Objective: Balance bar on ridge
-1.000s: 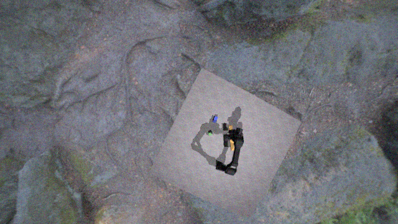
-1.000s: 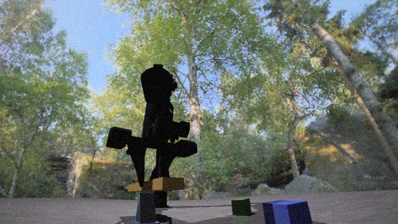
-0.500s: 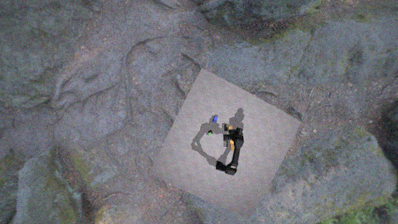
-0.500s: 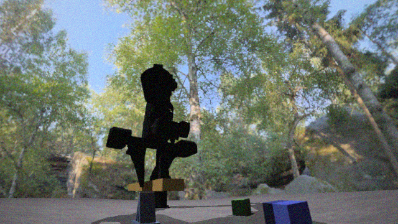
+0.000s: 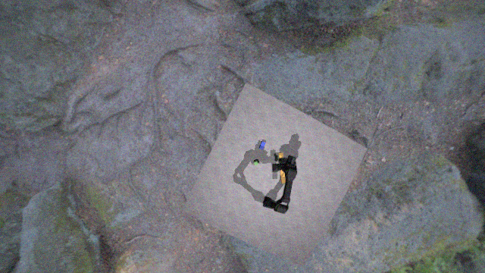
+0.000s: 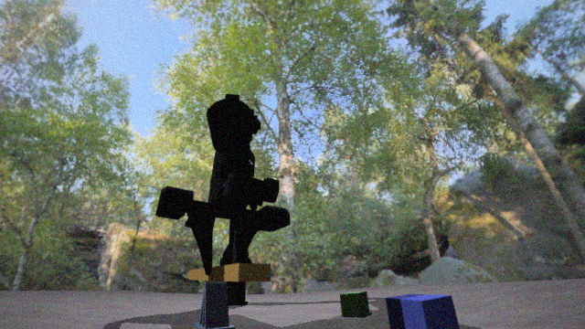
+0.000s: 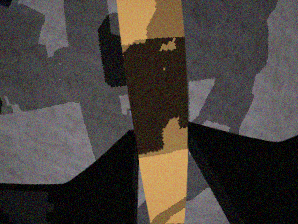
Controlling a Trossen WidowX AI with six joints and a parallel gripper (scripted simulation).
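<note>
Now: gripper tip 2 cm past the bar and 1 cm to the left of it. The rest, counted from my gripper tip: blue cube 7 cm ahead, 21 cm to the left, 5 cm below; green cube 9 cm behind, 19 cm to the left, 5 cm below.
</note>
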